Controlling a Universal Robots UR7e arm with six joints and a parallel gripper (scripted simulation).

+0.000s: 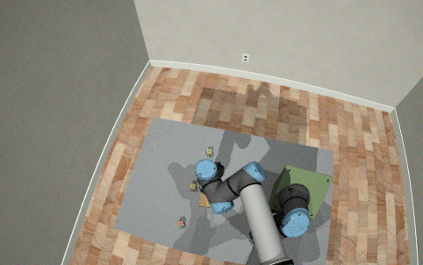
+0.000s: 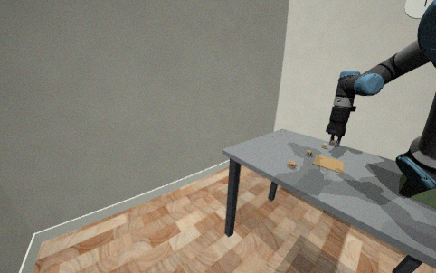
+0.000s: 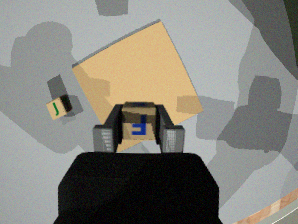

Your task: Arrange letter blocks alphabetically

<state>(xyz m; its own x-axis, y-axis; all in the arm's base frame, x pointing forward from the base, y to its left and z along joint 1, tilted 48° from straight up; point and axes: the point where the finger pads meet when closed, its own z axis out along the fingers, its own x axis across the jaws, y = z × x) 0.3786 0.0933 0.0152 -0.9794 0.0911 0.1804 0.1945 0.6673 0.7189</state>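
My gripper is now 10 mm to the left of the mat and 120 mm above it. Also, from my hand: block: 120 mm ahead, 10 mm to the right, 110 mm below.
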